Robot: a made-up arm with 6 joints.
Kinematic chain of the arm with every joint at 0, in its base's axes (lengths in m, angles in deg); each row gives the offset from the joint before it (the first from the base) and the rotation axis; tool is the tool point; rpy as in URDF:
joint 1: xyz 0 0 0.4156 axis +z
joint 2: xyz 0 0 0 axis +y
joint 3: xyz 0.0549 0 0.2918 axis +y
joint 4: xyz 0.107 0 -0.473 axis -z
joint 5: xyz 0 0 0 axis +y
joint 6: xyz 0.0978 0 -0.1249 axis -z
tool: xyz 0 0 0 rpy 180 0 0
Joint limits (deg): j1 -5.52..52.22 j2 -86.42..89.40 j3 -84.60..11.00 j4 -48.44..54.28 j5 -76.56..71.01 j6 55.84..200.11
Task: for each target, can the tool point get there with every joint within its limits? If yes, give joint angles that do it. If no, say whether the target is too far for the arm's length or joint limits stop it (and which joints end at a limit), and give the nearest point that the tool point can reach.
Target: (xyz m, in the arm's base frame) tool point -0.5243 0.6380 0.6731
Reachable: no: joint limits stop it (at a limit: joint 1, joint 2, joint 3, joint 4, joint 5) | nearest point -0.4121 0.1482 0.9222 | short by 0.561 m
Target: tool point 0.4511 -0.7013 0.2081
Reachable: no: joint limits stop it (at a limit: joint 1, joint 4) | nearest point 0.5017 -0.1779 0.2081 | short by 0.526 m
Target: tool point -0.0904 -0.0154 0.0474
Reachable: yes | joints 21.26 69.86 0.23 -6.78 -41.45 170.51
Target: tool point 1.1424 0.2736 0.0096
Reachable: no: too far | nearest point 0.7360 0.1763 0.1540 | short by 0.442 m
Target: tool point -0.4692 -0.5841 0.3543
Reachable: no: joint limits stop it (at a limit: joint 2, joint 3) | nearest point -0.2197 -0.2735 0.3469 | short by 0.398 m
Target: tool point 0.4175 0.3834 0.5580
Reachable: yes | joints 40.03 -21.84 -41.22 -30.23 19.79 106.88
